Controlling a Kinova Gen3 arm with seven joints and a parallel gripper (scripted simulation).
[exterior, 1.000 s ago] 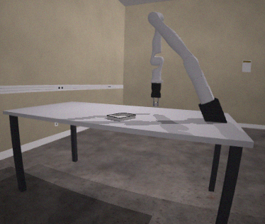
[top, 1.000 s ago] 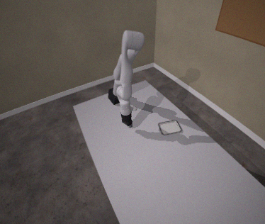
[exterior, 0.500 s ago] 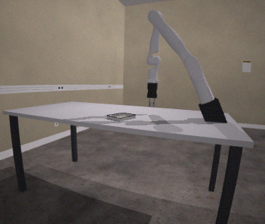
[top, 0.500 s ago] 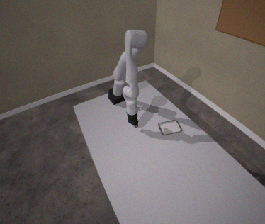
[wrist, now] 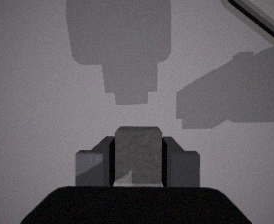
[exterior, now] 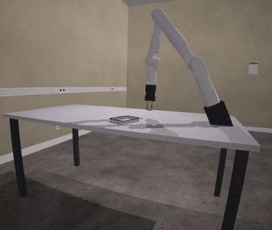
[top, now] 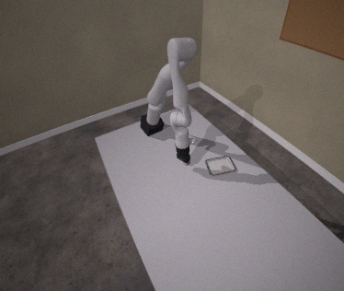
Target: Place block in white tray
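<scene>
Now: hand 60 mm short of the white tray, 210 mm to the right of it and 60 mm above it. From my hand the other things lie so: grey block (10 mm below).
</scene>
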